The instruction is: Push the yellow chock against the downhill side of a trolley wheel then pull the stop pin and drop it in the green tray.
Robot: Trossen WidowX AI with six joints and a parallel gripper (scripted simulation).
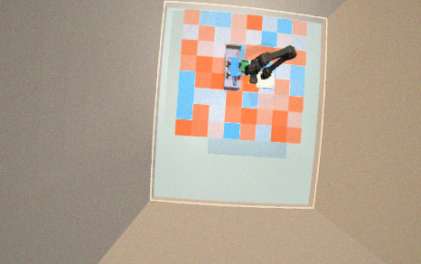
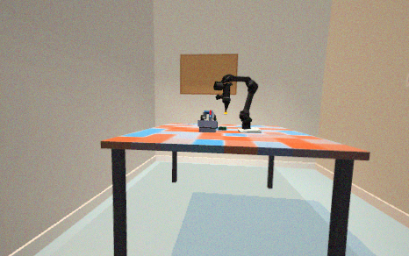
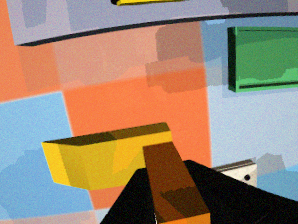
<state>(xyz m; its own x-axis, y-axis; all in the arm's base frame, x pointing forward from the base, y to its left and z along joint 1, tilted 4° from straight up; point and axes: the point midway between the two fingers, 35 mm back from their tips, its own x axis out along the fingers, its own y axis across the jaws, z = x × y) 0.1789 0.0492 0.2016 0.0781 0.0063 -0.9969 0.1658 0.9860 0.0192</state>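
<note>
Right now my gripper tip is 130 mm short of the red-headed stop pin, 20 mm to the right of it and 40 mm above it. Also, from my gripper tip: blue trolley: 130 mm ahead, 90 mm to the right, 60 mm below; grey ramp: 130 mm ahead, 100 mm to the right, 120 mm below; yellow chock: 20 mm to the left, 10 mm below.
</note>
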